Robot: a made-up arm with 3 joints. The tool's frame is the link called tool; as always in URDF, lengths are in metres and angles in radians. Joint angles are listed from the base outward.
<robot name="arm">
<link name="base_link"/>
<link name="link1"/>
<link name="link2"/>
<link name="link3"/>
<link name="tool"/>
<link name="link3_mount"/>
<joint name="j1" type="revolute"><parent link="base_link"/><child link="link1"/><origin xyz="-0.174 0.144 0.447" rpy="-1.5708 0 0"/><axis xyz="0 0 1"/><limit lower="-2.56" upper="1.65"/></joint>
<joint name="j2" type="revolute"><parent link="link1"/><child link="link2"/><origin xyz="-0.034 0.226 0.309" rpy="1.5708 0 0"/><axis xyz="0 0 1"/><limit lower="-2.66" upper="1.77"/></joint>
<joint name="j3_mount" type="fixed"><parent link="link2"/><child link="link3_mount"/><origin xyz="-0.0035 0.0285 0"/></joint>
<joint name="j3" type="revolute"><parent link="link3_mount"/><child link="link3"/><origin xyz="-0.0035 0.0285 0" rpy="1.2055 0.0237 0.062"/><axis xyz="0 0 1"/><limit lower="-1.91" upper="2.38"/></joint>
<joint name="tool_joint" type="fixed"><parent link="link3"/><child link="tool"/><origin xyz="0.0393 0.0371 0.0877" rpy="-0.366 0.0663 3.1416"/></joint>
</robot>
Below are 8 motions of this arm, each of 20 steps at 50 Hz.
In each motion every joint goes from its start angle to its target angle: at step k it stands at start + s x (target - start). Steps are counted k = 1, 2, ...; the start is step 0. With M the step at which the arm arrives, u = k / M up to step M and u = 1 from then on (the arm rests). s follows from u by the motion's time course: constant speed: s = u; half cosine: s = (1 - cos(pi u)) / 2; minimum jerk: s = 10 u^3 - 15 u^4 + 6 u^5.
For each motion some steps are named. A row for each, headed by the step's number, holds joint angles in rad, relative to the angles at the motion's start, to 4 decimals.
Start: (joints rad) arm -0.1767 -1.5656 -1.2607
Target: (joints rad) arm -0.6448 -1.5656 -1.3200
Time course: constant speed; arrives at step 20
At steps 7, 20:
7: -0.1638 0.0000 -0.0208
20: -0.4681 0.0000 -0.0593

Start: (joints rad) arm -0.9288 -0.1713 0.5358
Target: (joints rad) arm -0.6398 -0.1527 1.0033
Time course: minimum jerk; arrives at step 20
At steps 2, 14, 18, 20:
2: 0.0025 0.0002 0.0040
14: 0.2419 0.0156 0.3913
18: 0.2865 0.0184 0.4635
20: 0.2890 0.0186 0.4675

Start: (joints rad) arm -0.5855 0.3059 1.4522
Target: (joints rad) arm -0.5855 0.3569 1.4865
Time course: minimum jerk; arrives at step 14
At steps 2, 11, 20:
2: 0.0000 0.0012 0.0008
11: 0.0000 0.0475 0.0319
20: 0.0000 0.0510 0.0343

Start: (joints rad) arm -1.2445 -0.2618 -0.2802
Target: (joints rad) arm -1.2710 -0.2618 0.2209
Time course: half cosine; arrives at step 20
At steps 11, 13, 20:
11: -0.0153 0.0000 0.2897
13: -0.0193 0.0000 0.3643
20: -0.0265 0.0000 0.5011

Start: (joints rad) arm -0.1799 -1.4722 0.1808
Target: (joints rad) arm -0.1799 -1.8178 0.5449
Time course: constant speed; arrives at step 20
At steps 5, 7, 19, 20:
5: 0.0000 -0.0864 0.0910
7: 0.0000 -0.1210 0.1274
19: 0.0000 -0.3283 0.3459
20: 0.0000 -0.3456 0.3641

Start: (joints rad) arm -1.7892 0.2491 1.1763
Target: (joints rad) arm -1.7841 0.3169 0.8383
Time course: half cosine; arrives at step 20
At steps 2, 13, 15, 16, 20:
2: 0.0001 0.0017 -0.0083
13: 0.0037 0.0493 -0.2457
15: 0.0044 0.0579 -0.2885
16: 0.0046 0.0613 -0.3057
20: 0.0051 0.0678 -0.3380

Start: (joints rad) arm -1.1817 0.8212 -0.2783
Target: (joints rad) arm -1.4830 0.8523 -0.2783
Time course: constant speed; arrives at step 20
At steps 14, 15, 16, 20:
14: -0.2109 0.0218 0.0000
15: -0.2260 0.0233 0.0000
16: -0.2410 0.0249 0.0000
20: -0.3013 0.0311 0.0000

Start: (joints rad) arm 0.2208 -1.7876 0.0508
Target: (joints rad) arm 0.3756 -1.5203 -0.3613
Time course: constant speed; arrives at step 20
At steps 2, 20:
2: 0.0155 0.0267 -0.0412
20: 0.1548 0.2673 -0.4121

